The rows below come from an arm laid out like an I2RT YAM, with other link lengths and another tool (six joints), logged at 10 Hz.
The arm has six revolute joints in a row. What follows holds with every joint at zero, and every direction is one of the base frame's.
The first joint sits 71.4 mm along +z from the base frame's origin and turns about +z.
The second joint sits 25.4 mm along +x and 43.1 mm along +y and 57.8 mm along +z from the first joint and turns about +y.
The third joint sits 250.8 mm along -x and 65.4 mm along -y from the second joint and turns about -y.
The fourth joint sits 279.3 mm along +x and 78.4 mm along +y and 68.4 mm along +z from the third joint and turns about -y.
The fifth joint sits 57 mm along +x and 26.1 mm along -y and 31.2 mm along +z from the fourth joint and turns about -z.
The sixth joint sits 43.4 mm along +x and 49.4 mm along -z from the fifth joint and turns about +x.
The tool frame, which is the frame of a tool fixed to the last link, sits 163 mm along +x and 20 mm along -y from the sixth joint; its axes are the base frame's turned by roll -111, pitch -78.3 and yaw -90 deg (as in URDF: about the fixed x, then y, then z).
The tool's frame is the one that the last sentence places.
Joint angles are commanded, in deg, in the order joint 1, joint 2, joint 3, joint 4, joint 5, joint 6. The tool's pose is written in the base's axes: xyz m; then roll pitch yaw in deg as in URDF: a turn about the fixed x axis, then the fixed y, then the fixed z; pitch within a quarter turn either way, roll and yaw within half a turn. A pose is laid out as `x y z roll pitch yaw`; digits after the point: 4 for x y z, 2 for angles.
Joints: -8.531 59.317 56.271 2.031 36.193 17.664
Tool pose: 0.3716 -0.1642 0.3703 -112.70 -61.22 -133.24
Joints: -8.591 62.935 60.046 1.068 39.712 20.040
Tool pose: 0.3747 -0.1743 0.3753 -113.75 -59.39 -135.95
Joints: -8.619 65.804 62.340 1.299 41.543 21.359
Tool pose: 0.3809 -0.1799 0.3764 -114.09 -58.34 -137.55
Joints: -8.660 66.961 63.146 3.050 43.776 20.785
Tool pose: 0.3796 -0.1856 0.3818 -112.04 -58.04 -141.55
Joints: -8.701 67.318 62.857 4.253 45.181 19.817
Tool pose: 0.3773 -0.1889 0.3814 -111.28 -58.63 -143.64
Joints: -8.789 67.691 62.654 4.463 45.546 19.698
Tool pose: 0.3776 -0.1905 0.3780 -111.78 -59.01 -143.67
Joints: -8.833 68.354 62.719 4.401 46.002 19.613
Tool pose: 0.3788 -0.1920 0.3740 -112.69 -59.56 -143.38
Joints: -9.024 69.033 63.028 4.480 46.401 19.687
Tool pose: 0.3798 -0.1944 0.3723 -113.08 -59.70 -143.63
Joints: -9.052 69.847 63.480 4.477 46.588 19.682
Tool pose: 0.3824 -0.1955 0.3706 -113.60 -59.97 -143.41
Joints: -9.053 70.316 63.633 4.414 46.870 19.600
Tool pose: 0.3834 -0.1963 0.3686 -114.13 -60.32 -143.22
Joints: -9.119 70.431 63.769 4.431 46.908 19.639
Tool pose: 0.3835 -0.1969 0.3690 -114.07 -60.26 -143.38
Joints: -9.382 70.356 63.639 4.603 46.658 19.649
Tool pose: 0.3832 -0.1982 0.3689 -113.92 -60.16 -143.53
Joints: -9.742 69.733 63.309 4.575 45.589 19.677
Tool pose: 0.3828 -0.1982 0.3702 -113.58 -59.92 -143.11
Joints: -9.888 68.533 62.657 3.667 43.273 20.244
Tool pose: 0.3841 -0.1940 0.3695 -114.17 -59.53 -140.45
